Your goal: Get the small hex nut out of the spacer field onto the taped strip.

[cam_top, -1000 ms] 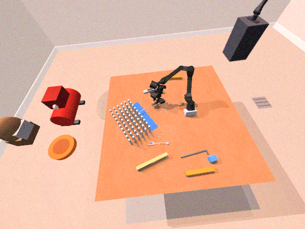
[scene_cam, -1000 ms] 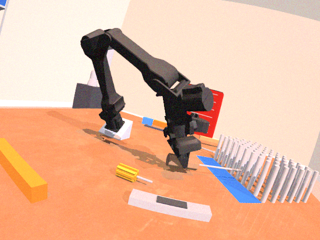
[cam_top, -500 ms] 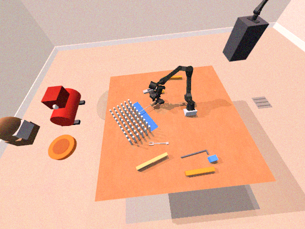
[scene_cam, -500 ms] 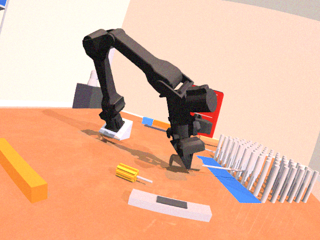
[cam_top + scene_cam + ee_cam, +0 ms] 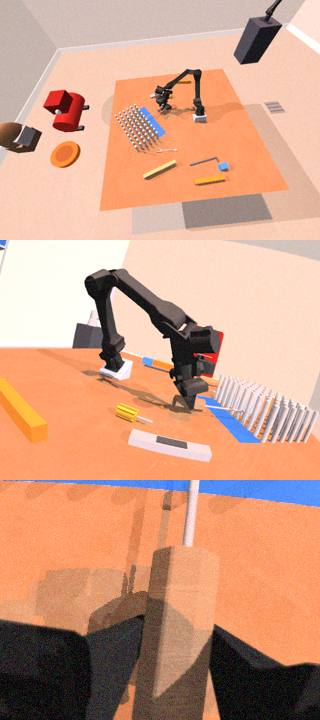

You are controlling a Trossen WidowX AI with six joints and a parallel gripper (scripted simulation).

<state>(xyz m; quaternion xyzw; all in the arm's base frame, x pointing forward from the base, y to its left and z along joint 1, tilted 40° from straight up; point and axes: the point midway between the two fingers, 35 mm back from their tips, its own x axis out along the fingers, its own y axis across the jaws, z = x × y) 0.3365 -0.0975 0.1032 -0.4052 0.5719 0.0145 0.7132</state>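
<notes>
The blue taped strip lies 11 cm ahead of my gripper tip, 10 cm to the left of it and 3 cm below it. From my gripper tip the other things lie so: hex nut: 27 cm ahead, 15 cm to the left, 2 cm below; then wooden-handled tool: 9 cm ahead, 5 cm to the left; then yellow-handled screwdriver: 11 cm behind, 16 cm to the right, 1 cm below.
</notes>
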